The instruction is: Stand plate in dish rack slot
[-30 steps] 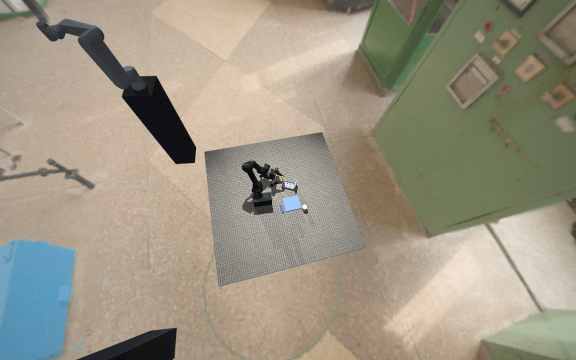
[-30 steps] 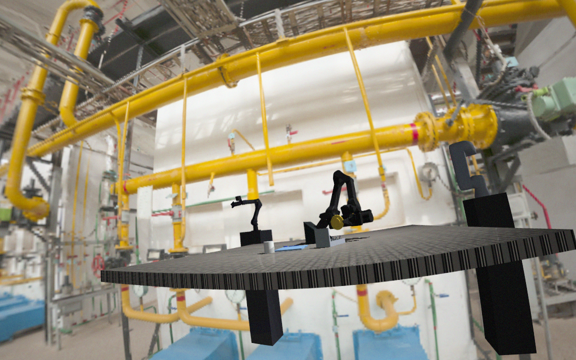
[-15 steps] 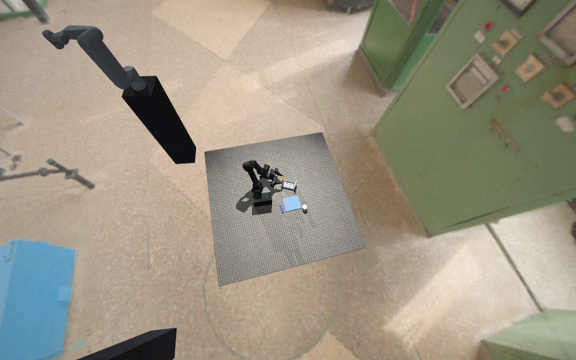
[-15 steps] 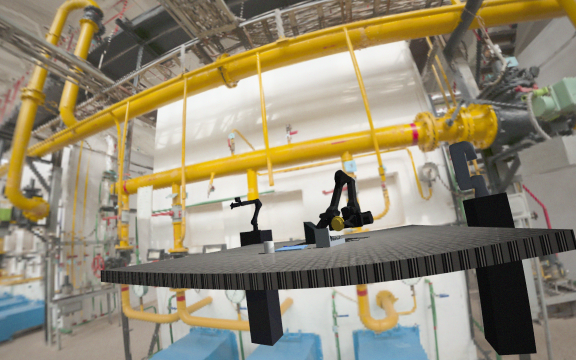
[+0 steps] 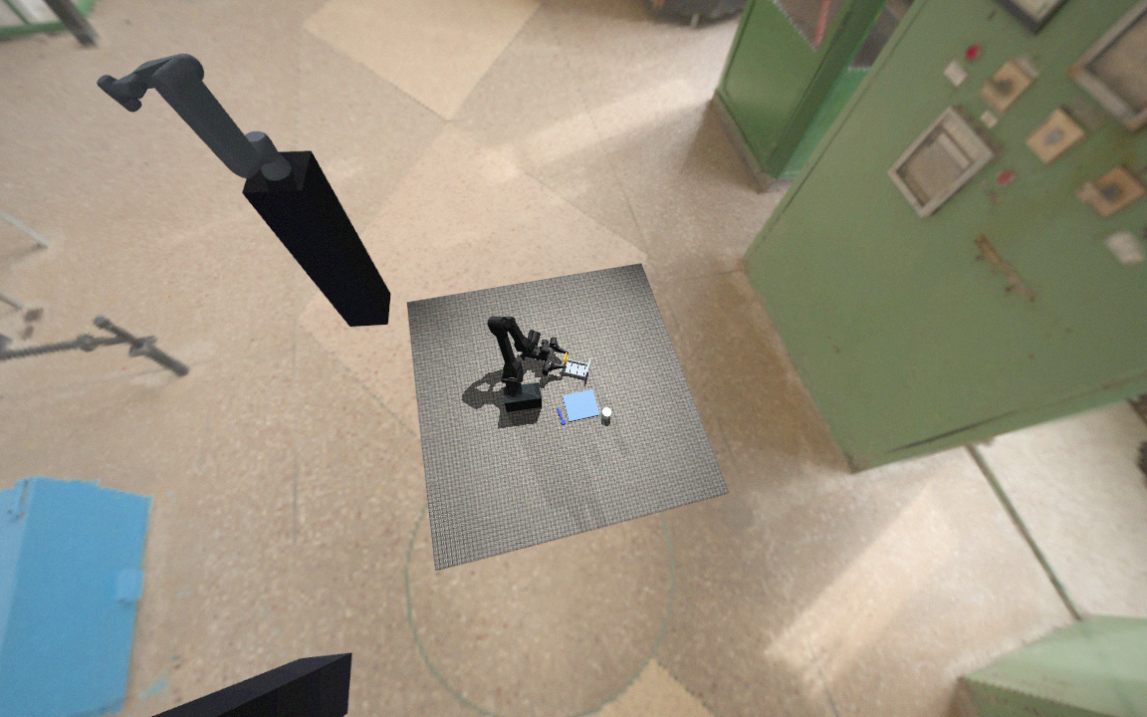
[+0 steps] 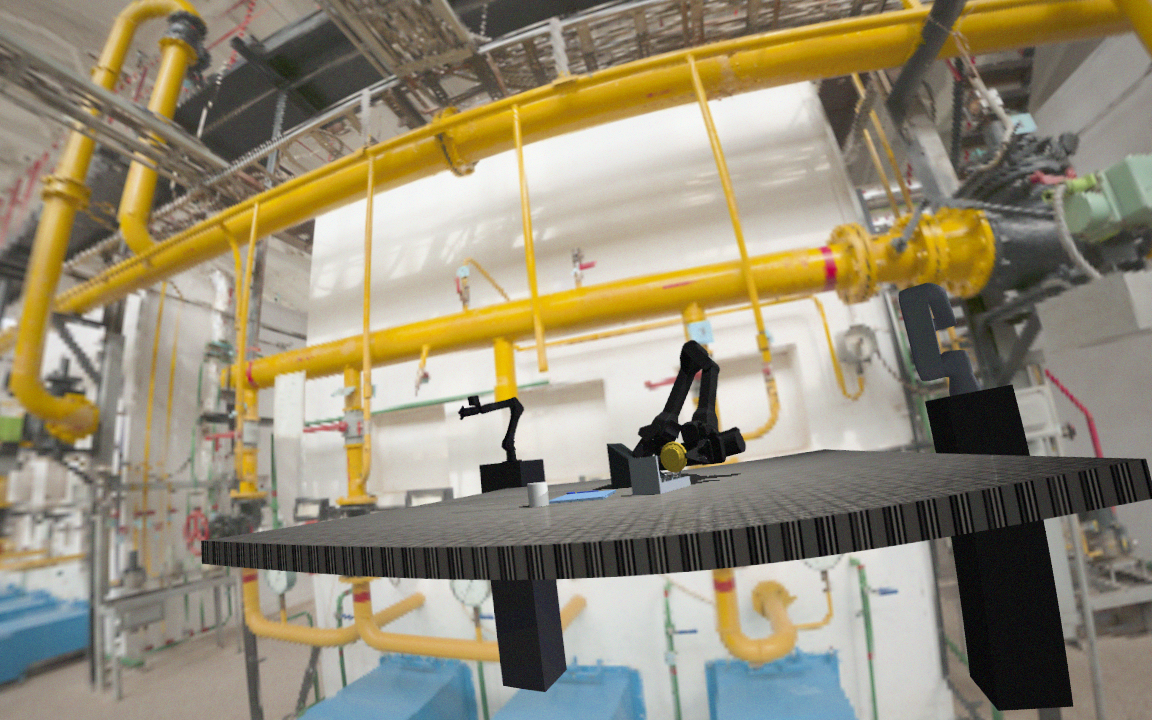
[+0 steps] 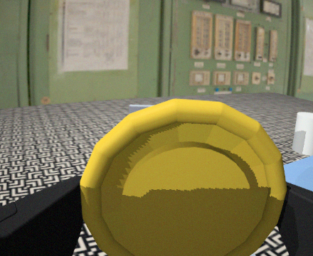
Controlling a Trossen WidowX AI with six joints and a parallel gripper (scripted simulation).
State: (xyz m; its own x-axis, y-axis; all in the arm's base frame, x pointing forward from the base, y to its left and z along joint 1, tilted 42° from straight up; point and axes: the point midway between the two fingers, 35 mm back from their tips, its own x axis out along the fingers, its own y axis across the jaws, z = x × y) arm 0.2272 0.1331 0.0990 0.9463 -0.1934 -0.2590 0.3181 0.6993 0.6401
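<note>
My gripper tip is 40 mm short of the grey dish rack, 20 mm to the left of it and 50 mm above it. Round my gripper tip: white cup 160 mm ahead, 270 mm to the right, 40 mm below; blue utensil 50 mm behind, 270 mm to the right, 70 mm below; yellow plate 10 mm behind.
</note>
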